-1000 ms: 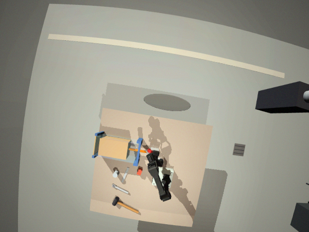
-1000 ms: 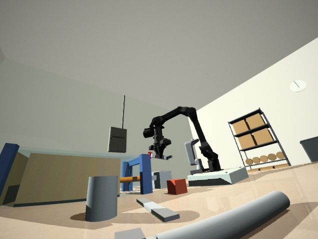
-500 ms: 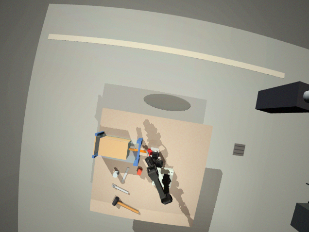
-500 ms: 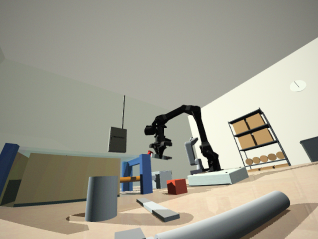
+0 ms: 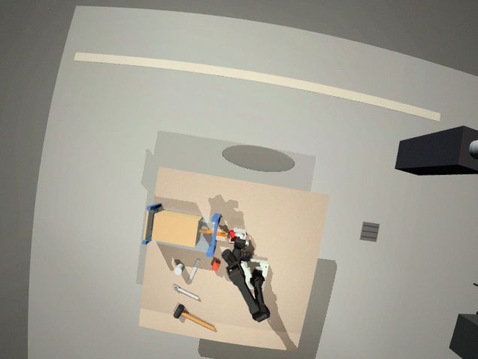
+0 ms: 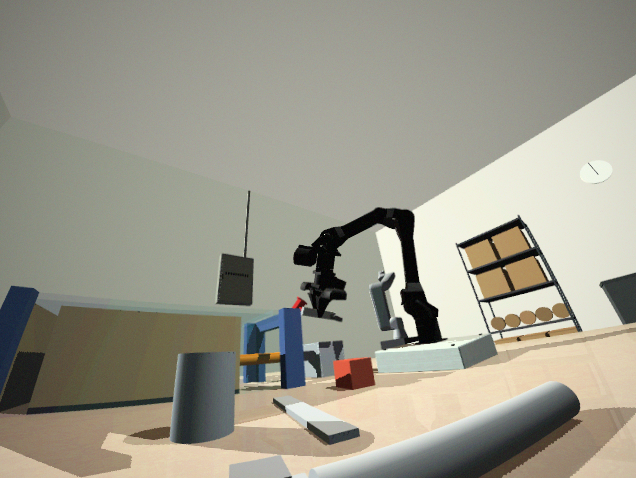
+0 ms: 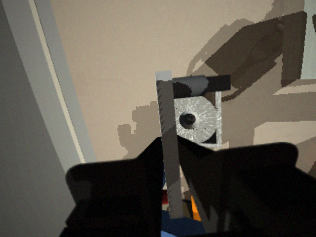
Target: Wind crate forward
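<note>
My gripper tip is 50 mm short of the red knob, 30 mm to the left of it and 30 mm below it. The rest, counted from my gripper tip: winch crank handle (10 mm ahead, 20 mm above); winch (10 mm behind, 130 mm below); blue frame (160 mm ahead, 20 mm to the left, 60 mm below).
</note>
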